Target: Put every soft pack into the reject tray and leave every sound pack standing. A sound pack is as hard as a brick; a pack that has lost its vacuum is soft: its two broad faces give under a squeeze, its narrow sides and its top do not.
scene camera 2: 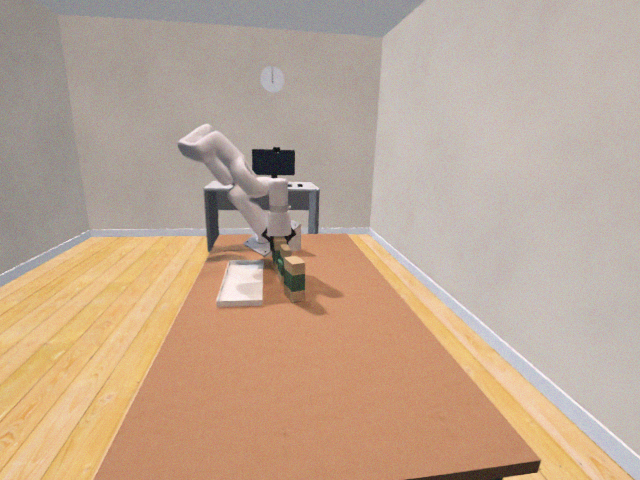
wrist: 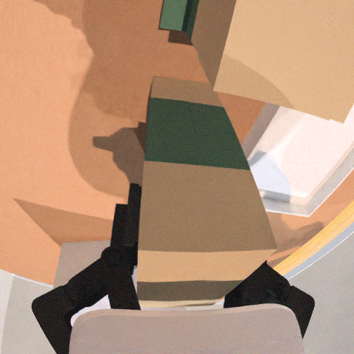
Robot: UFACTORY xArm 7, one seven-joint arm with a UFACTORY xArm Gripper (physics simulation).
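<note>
The nearest tan pack with a green band stands upright at the front of a row beside the tray. Another tan-and-green pack is partly hidden behind it. The farthest pack is upright between the fingers of my gripper. The gripper is shut on this pack; the left finger lies against its left edge in the wrist view, and the right finger is mostly hidden behind it. Whether its faces give cannot be told. The white reject tray lies beside the row.
A neighbouring pack's tan top is close ahead in the wrist view, with a green piece beside it. The brown table extends toward the scene camera. A desk with a monitor stands behind the arm.
</note>
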